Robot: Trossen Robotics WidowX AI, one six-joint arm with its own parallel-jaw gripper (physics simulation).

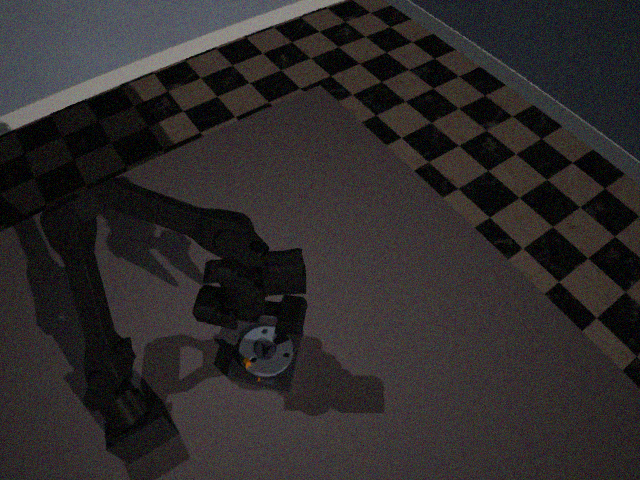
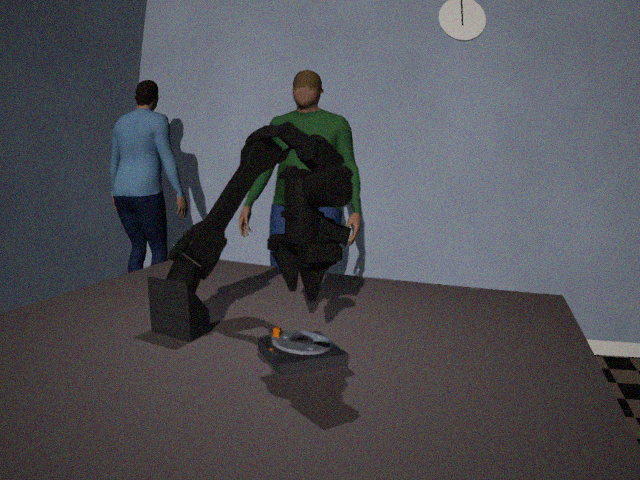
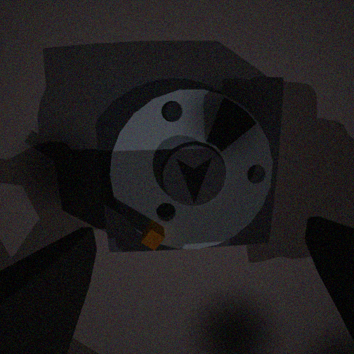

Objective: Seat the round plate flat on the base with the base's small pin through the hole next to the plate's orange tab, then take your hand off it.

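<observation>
The round grey plate lies on the dark square base, looking about flat. Its orange tab stands at the rim. The hole beside the tab looks dark; I cannot tell whether the pin is in it. A hub with a dark arrow shows inside the plate's centre opening. A small orange mark is on the base. My gripper is open and empty, pointing down above the plate, apart from it.
The arm's own foot stands on the table to the left of the base. Arm shadows fall around the base. Two standing figures are beyond the table's far edge, before the wall.
</observation>
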